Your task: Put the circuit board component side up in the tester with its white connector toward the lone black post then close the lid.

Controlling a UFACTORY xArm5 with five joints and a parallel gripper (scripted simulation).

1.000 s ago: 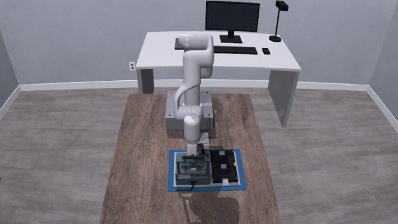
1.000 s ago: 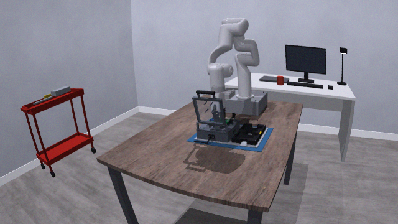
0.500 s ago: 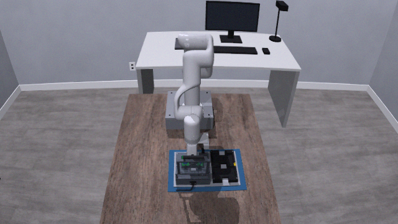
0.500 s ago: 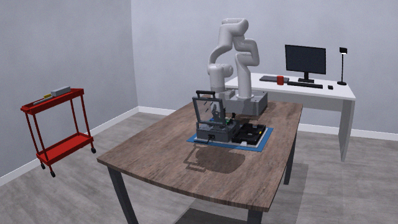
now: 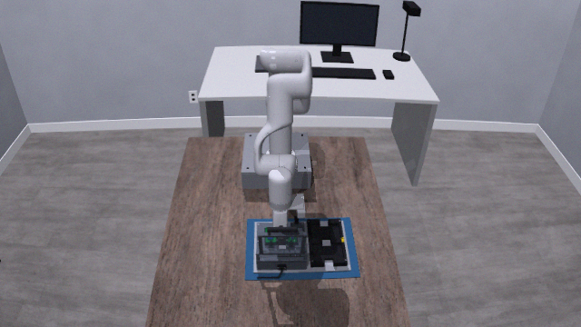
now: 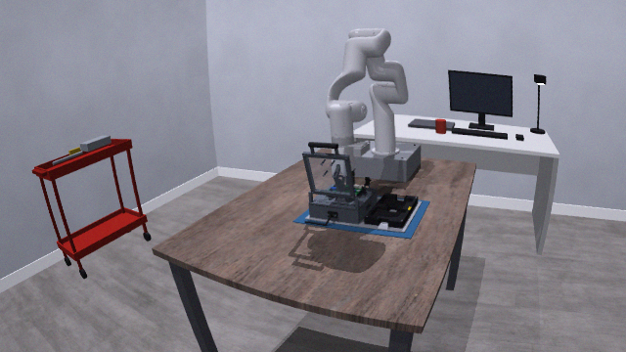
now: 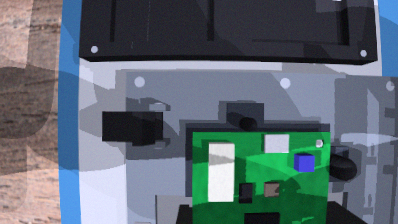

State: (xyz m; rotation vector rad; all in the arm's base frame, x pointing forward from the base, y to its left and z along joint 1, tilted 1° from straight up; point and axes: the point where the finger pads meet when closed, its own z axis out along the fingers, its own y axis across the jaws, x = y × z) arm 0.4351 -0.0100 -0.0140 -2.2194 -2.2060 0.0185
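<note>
Now: hand right at the green circuit board. Round my hand: clear lid (120 mm ahead, 100 mm above); then grey tester (30 mm ahead, 40 mm to the left, 30 mm above).
</note>
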